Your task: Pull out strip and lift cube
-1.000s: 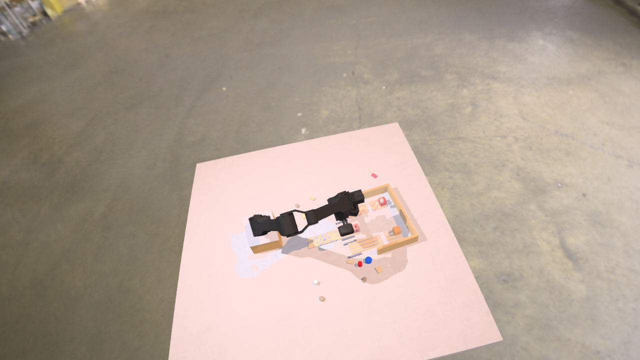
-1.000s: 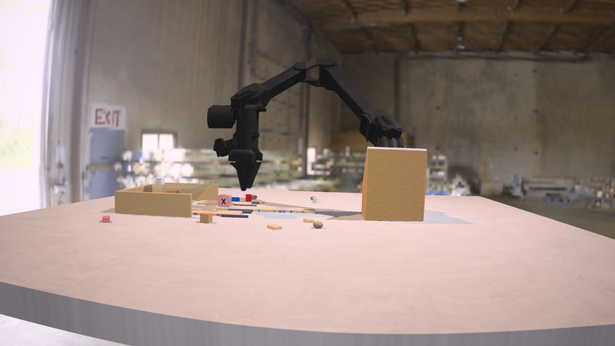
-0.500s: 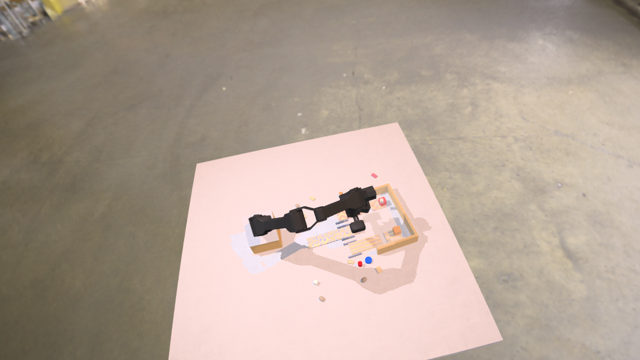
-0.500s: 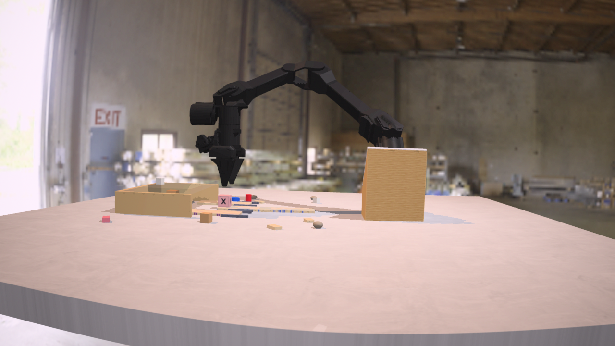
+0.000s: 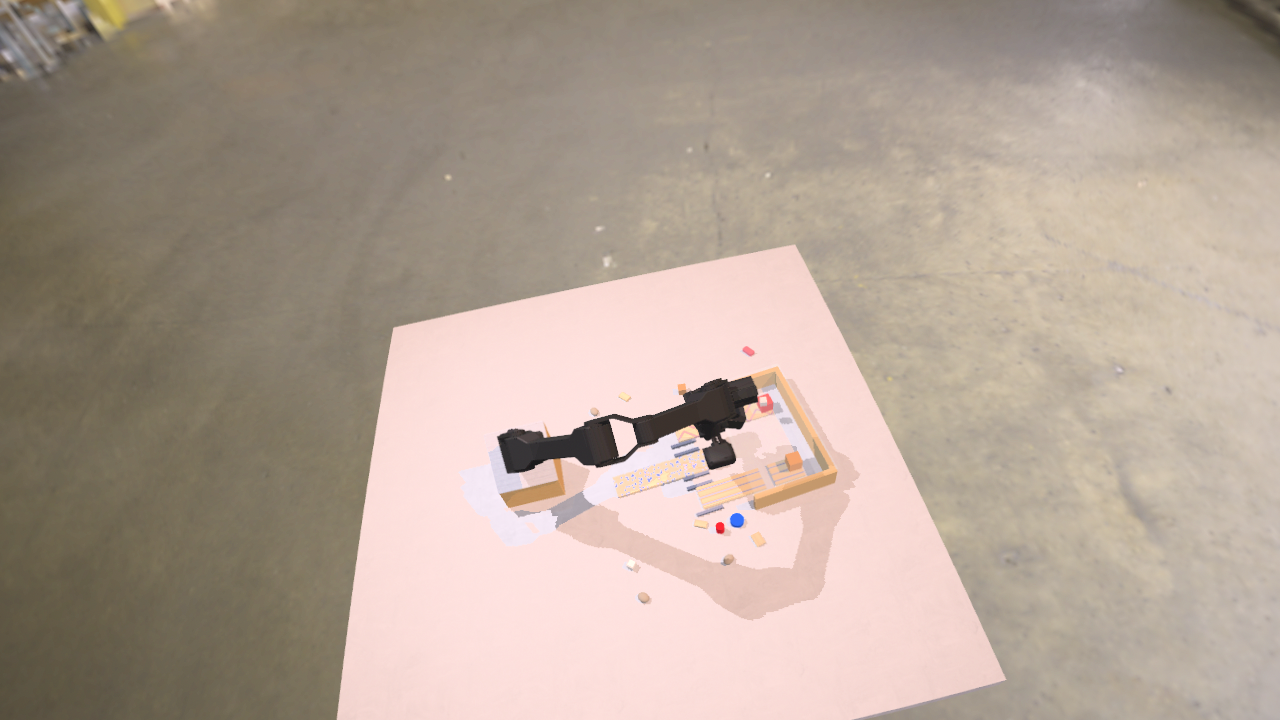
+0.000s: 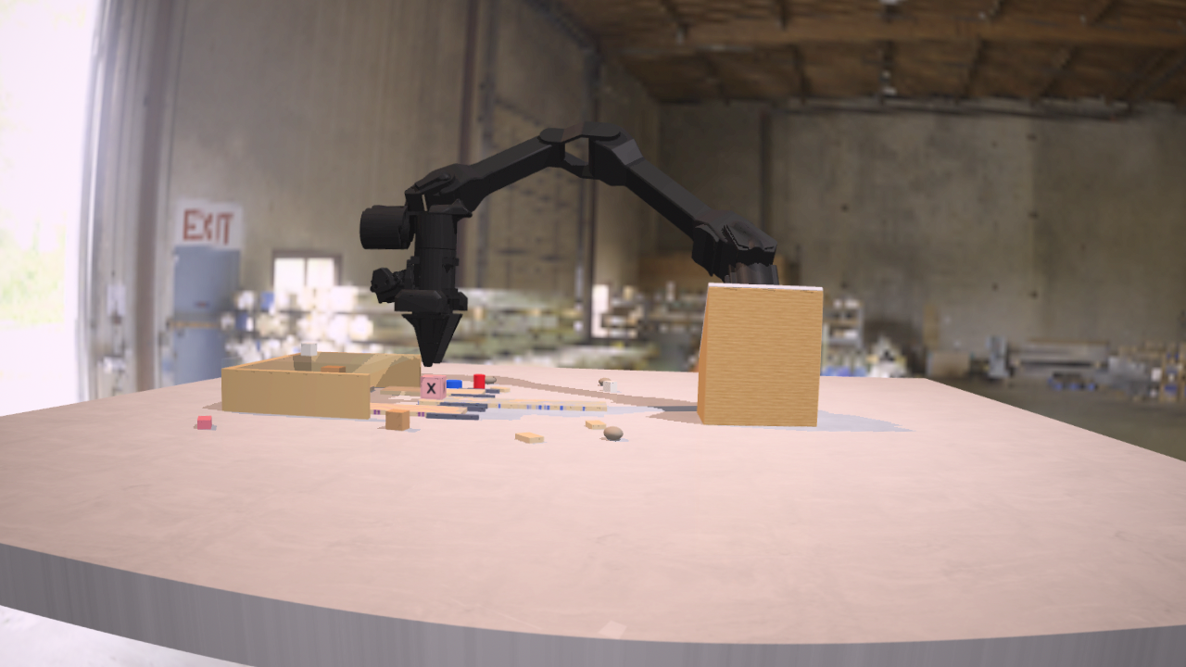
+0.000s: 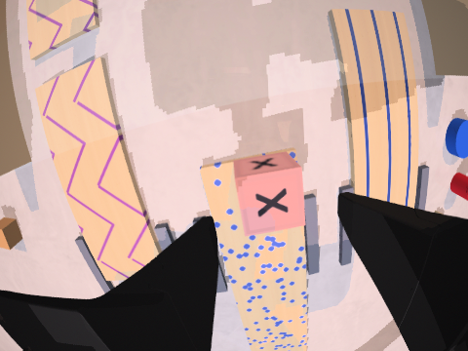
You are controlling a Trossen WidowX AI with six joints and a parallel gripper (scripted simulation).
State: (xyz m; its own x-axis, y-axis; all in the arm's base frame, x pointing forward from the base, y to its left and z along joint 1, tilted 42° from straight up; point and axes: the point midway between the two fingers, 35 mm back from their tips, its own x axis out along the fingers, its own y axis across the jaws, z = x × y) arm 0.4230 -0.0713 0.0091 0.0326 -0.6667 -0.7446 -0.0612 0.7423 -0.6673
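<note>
The pink cube marked x lies 3 cm below my gripper tip. Round my gripper tip: blue disc: 2 cm ahead, 16 cm to the right, 4 cm below; red cylinder: 3 cm behind, 18 cm to the right, 4 cm below.
</note>
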